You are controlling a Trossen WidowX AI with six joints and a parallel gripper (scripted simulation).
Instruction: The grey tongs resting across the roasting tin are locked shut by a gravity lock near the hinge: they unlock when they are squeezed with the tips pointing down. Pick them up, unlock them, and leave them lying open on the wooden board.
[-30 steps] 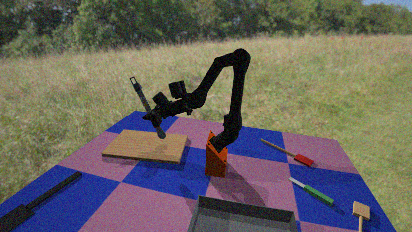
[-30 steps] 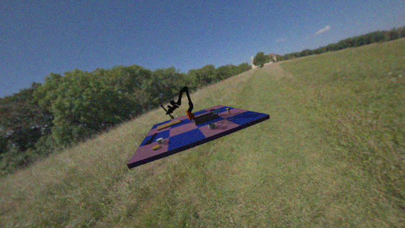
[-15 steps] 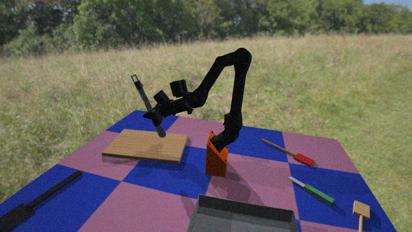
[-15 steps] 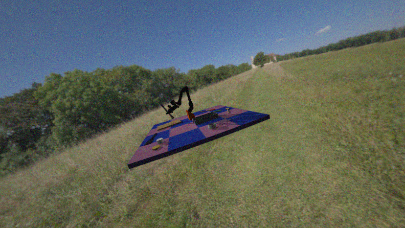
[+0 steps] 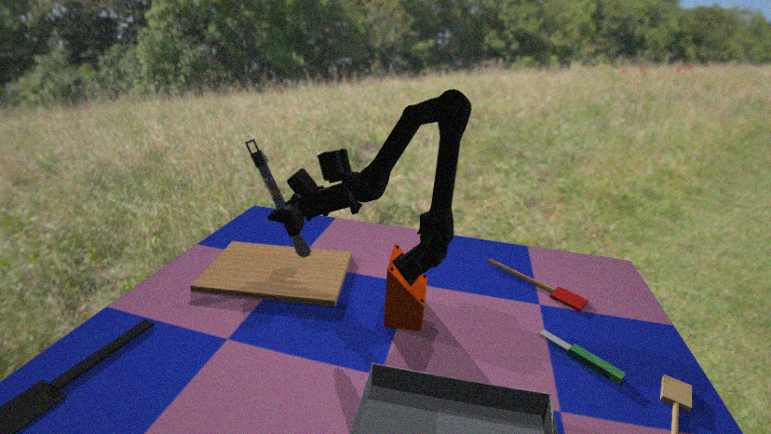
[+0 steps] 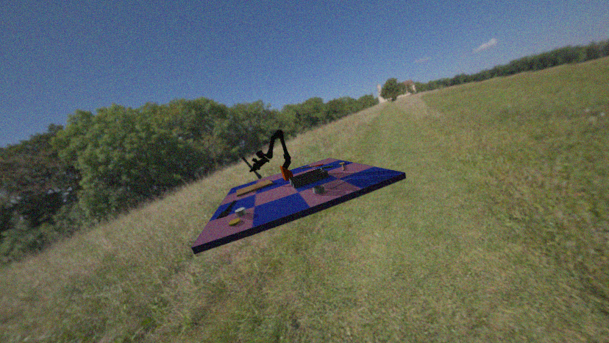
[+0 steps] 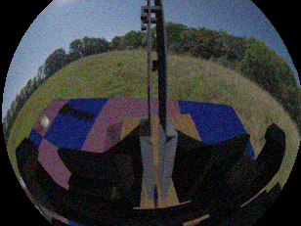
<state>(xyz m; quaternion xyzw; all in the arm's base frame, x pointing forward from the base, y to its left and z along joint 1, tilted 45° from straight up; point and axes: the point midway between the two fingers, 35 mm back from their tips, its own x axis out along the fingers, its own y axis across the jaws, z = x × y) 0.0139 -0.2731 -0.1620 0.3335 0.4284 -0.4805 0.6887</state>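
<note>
My gripper tip is now 3 cm past the wooden board, 1 cm to the left of it and 17 cm above it. Also, from my gripper tip: black spatula: 44 cm ahead, 15 cm to the right, 17 cm below; then red spatula: 25 cm behind, 66 cm to the left, 17 cm below; then grey roasting tin: 28 cm ahead, 52 cm to the left, 15 cm below.
</note>
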